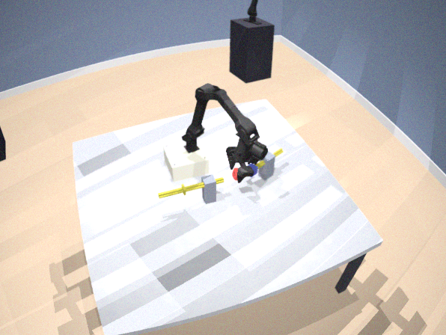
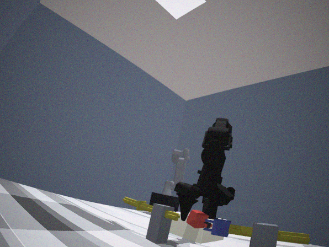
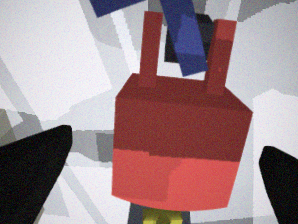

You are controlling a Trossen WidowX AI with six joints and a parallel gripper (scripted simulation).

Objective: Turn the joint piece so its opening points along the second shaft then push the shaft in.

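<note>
Now: gripper tip 20 mm to the right of the red square joint piece and 10 mm below it.
</note>
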